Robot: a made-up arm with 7 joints. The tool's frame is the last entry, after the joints.
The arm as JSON. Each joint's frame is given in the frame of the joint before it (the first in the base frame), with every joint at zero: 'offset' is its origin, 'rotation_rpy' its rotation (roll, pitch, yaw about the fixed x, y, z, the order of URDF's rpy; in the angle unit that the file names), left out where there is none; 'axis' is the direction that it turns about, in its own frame. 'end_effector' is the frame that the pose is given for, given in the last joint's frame.
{
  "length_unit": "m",
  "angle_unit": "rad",
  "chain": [
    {
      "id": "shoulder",
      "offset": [
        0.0,
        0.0,
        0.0
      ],
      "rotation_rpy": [
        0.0,
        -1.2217,
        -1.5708
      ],
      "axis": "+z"
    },
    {
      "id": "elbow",
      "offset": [
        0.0,
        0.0,
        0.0
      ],
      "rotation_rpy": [
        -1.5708,
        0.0,
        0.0
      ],
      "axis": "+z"
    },
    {
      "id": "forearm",
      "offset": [
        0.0,
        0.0,
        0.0
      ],
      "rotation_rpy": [
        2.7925,
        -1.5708,
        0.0
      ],
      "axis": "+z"
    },
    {
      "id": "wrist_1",
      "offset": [
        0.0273,
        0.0,
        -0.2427
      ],
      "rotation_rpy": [
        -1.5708,
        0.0,
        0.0
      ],
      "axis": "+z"
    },
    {
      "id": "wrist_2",
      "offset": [
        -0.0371,
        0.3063,
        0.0
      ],
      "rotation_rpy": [
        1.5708,
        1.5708,
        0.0
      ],
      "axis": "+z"
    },
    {
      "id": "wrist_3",
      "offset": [
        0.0,
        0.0,
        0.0
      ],
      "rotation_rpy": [
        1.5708,
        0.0,
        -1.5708
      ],
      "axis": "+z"
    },
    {
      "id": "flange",
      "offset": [
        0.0,
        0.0,
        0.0
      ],
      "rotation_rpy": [
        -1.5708,
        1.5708,
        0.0
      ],
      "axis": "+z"
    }
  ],
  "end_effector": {
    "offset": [
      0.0,
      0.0,
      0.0
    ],
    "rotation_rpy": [
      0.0,
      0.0,
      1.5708
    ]
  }
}
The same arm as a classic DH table. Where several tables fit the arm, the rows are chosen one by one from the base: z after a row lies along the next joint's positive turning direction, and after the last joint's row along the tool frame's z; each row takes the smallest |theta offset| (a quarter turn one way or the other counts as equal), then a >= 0, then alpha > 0; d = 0 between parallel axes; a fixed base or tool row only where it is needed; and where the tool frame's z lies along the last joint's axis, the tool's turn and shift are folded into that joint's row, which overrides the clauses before.
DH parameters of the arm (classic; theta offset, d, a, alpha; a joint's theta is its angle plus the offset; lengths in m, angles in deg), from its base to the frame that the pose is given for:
base (fixed): 0.00 0.0000 0.0000 -70.00
shoulder: 90.00 0.0000 0.0000 90.00
elbow: 70.00 0.0000 0.0000 -90.00
forearm: -90.00 -0.2427 0.0273 -90.00
wrist_1: 0.00 0.0000 -0.0371 90.00
wrist_2: 0.00 -0.3063 0.0000 -90.00
wrist_3: 0.00 0.0000 0.0000 90.00
flange: 0.00 0.0000 0.0000 0.00

